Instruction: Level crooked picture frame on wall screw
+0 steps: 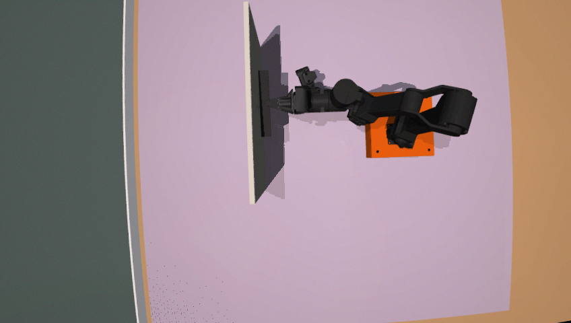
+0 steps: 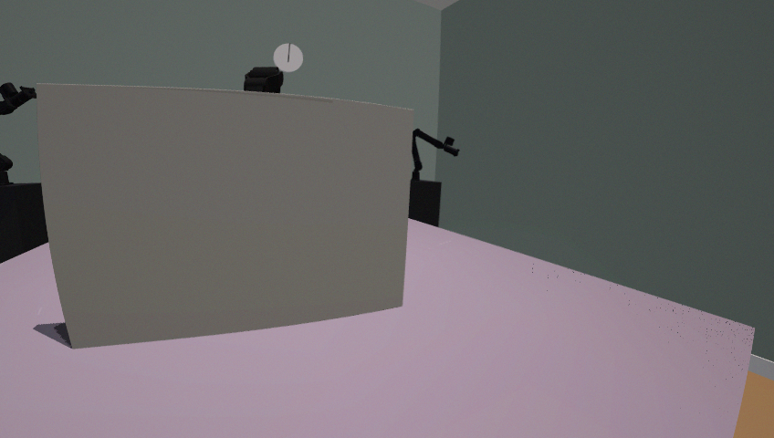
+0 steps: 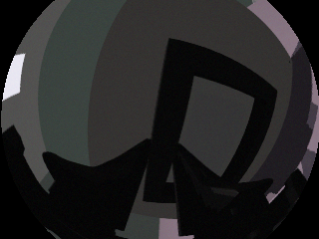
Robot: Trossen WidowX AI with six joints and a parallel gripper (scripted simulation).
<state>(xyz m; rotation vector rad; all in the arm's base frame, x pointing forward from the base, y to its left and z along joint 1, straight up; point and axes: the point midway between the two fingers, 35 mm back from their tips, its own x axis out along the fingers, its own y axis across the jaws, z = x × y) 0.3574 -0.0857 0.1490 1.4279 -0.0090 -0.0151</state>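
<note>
Now: gripper tip 10 mm short of the picture frame, 10 mm to the left of it and 50 mm above it. Also, from my gripper tip: wall panel (20 mm ahead, 10 mm to the left, 60 mm below).
</note>
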